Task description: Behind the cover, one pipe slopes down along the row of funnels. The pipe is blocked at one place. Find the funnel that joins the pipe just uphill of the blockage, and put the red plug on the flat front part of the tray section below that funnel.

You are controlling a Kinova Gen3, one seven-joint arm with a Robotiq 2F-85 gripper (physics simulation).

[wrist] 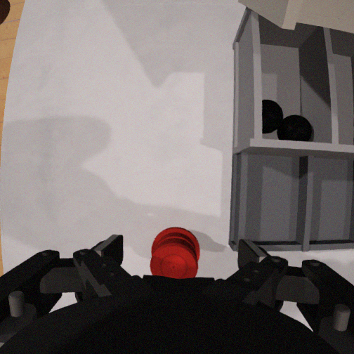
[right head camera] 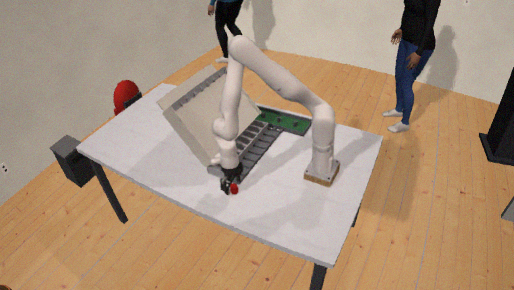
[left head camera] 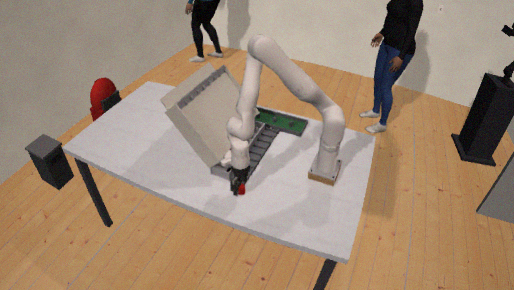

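Pixels of known places: gripper, fingertip midpoint: point(right head camera: 233, 187) point(left head camera: 240, 188); arm's base at its link origin: point(right head camera: 322, 166) point(left head camera: 325, 166).
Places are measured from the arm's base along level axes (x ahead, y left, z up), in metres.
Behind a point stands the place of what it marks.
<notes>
The red plug point(left head camera: 241, 189) @(y 0.219, x 0.345, z -0.022 m) point(right head camera: 234, 189) @(y 0.217, x 0.343, z -0.025 m) point(wrist: 175, 255) stands upright on the white table beside the near end of the grey tray point(left head camera: 259, 151) @(y -0.083, x 0.334, z -0.049 m) point(right head camera: 261, 150) @(y -0.094, x 0.324, z -0.049 m) point(wrist: 285, 145). My gripper point(left head camera: 235, 186) @(y 0.199, x 0.355, z -0.035 m) point(right head camera: 226, 186) @(y 0.199, x 0.355, z -0.035 m) point(wrist: 180, 250) is open and low over the table; in the wrist view the plug shows between its spread fingers, clear of both. In the end section of the tray, behind the dividing wall, lie two black balls point(wrist: 271, 116) point(wrist: 295, 128). The beige cover point(left head camera: 202, 120) @(y 0.035, x 0.576, z 0.173 m) point(right head camera: 192, 120) @(y 0.057, x 0.593, z 0.189 m) point(wrist: 322, 11) leans over the tray, with a row of funnels point(left head camera: 202, 88) @(y -0.096, x 0.622, z 0.263 m) point(right head camera: 200, 89) @(y -0.099, x 0.621, z 0.263 m) along its top. The pipe is hidden.
A green board point(left head camera: 272, 118) @(y -0.366, x 0.323, z -0.031 m) point(right head camera: 285, 121) @(y -0.378, x 0.276, z -0.052 m) with a dark rim lies at the tray's far end. My arm's base point(left head camera: 325, 174) @(y 0.051, x -0.004, z -0.007 m) point(right head camera: 322, 173) @(y 0.046, x -0.009, z 0.001 m) stands right of the tray. Two people stand behind the table, and a dark bin point(left head camera: 54, 167) point(right head camera: 77, 165) stands on the floor at the left.
</notes>
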